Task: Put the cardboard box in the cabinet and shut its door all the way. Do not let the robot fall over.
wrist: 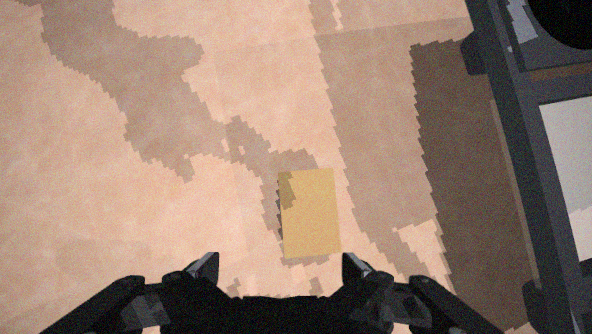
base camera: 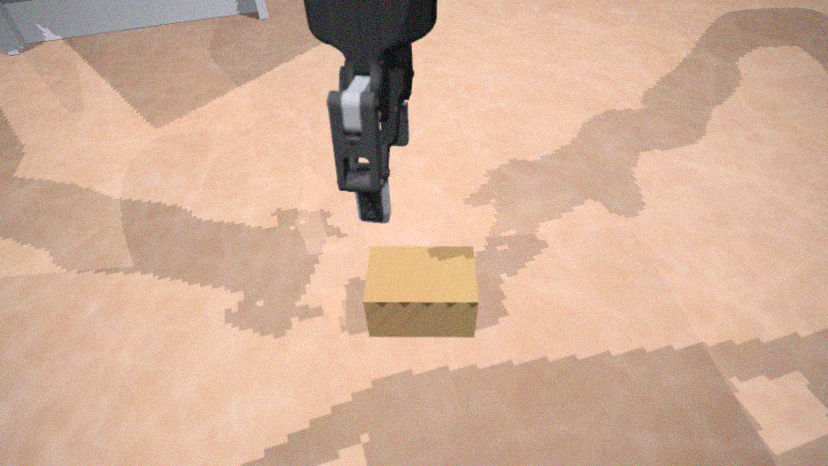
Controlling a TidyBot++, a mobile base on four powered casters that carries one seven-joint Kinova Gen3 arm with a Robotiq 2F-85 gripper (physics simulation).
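Places are measured from the arm's base along level axes (x ahead, y left, z up), in metres.
Pixels of known places: gripper, fingertip midpoint: [wrist: 281, 266] [base camera: 386, 178].
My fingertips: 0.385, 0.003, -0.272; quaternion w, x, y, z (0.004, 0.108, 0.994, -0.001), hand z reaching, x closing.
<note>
Behind a point stands the place of what it marks, as x, y, z.
The cardboard box [base camera: 420, 276] {0.348, -0.018, -0.346} [wrist: 311, 215] {0.350, -0.015, -0.347} is a plain yellow-tan block that lies flat on the floor. My gripper [base camera: 375, 218] [wrist: 281, 266] {0.385, 0.003, -0.272} is open and empty, pointing down above the floor. In the base camera view its fingertips show above and a little left of the box. In the wrist view the box lies beyond the fingertips, nearer the right finger. A grey panelled structure [base camera: 139, 20] {1.097, 0.472, -0.382}, which may be part of the cabinet, shows in part at the top left of the base camera view; its door cannot be made out.
The dark frame of the mobile base [wrist: 530, 165] {0.151, -0.025, -0.292} runs along the right side of the wrist view, to the right of the box. Shadows of the arm and other shapes fall across the wood-toned floor [base camera: 579, 277] {0.372, -0.171, -0.397} [wrist: 150, 215] {0.546, -0.047, -0.396}.
</note>
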